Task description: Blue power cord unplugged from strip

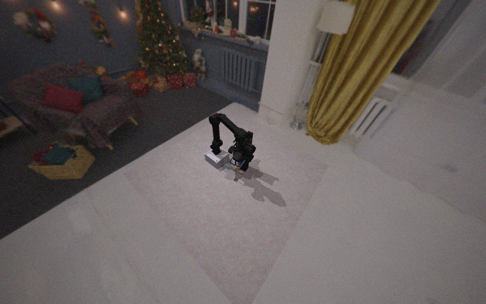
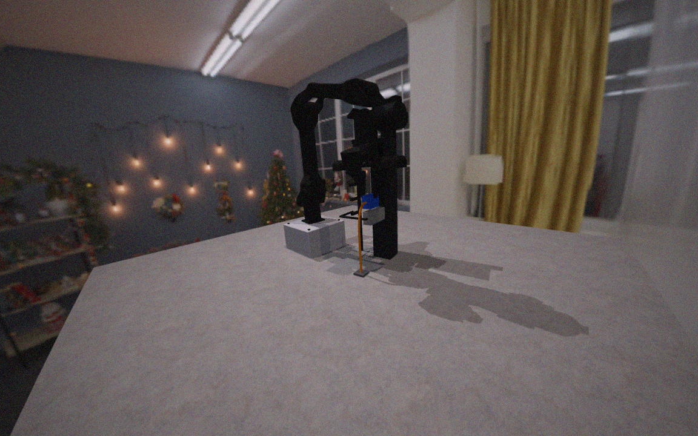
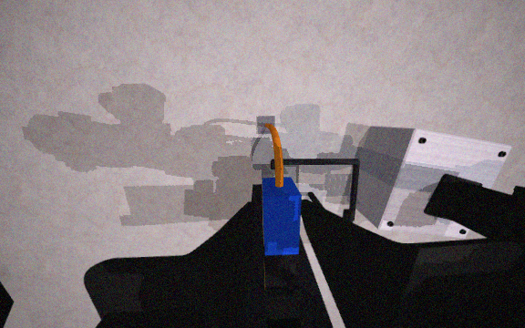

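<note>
My gripper tip is now 10 mm past the blue plug and 30 mm to the right of it. Also, from my gripper tip: dark anchor: 10 mm ahead, 50 mm to the right, 190 mm below.
</note>
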